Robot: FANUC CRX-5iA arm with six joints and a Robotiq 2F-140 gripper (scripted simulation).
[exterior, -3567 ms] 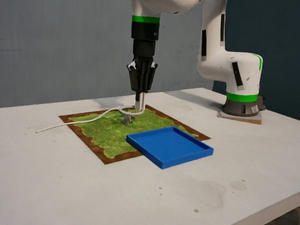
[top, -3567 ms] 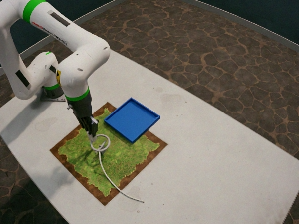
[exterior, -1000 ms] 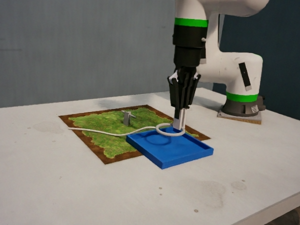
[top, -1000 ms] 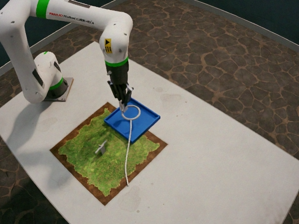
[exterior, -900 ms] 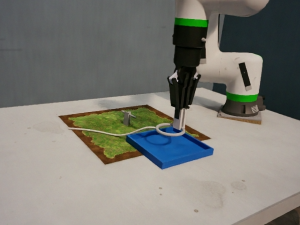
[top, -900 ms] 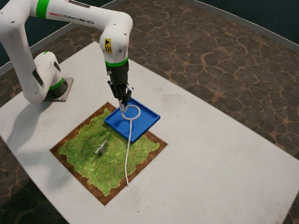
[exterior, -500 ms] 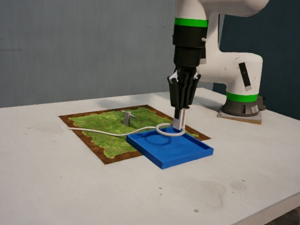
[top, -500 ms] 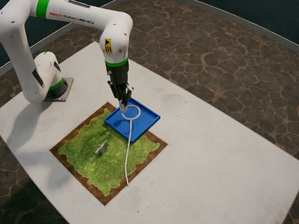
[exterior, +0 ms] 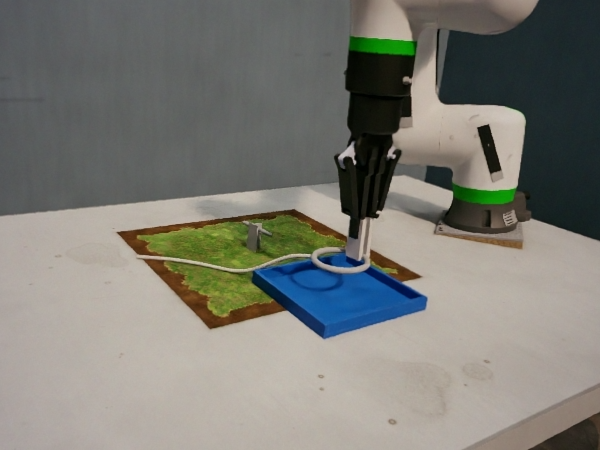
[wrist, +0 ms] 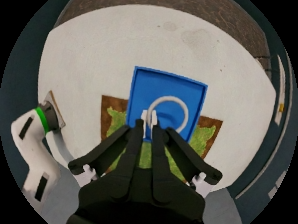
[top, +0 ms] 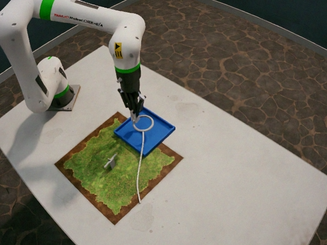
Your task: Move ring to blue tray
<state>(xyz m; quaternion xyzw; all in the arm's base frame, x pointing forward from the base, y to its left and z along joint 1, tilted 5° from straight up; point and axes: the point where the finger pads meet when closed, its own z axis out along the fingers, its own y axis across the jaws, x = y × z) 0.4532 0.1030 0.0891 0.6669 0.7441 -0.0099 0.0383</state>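
Right now the blue tray is 8 cm below my hand and 4 cm ahead of it. Round my hand: square green grass mat: 19 cm to the right, 10 cm below, 5 cm ahead; grey stake: 21 cm to the right, 6 cm below, 5 cm ahead.
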